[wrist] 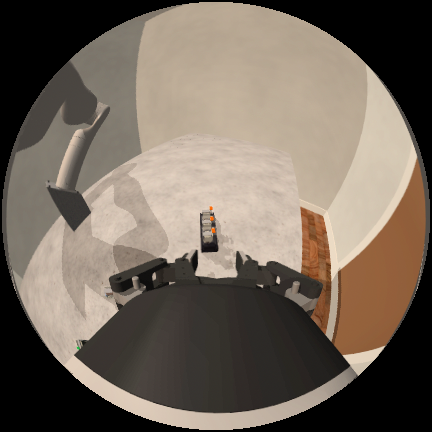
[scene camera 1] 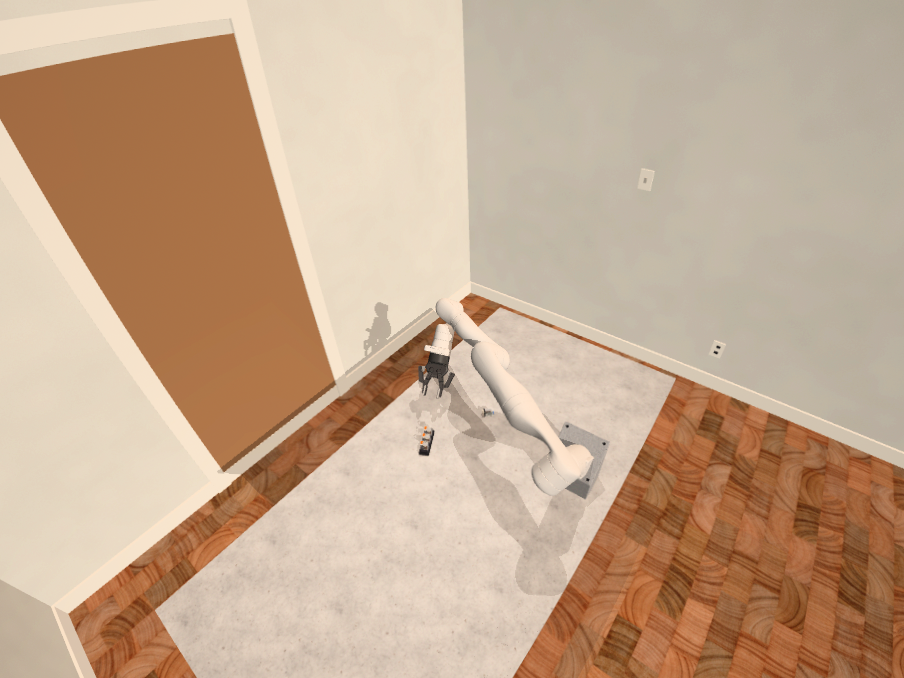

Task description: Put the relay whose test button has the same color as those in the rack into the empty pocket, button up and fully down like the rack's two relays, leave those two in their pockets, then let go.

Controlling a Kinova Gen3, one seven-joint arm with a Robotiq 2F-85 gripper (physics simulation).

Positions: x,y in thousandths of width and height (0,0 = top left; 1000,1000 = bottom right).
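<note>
My gripper (scene camera 1: 476,585) is visible; the wrist view likewise shows the gripper (wrist: 501,596).
</note>
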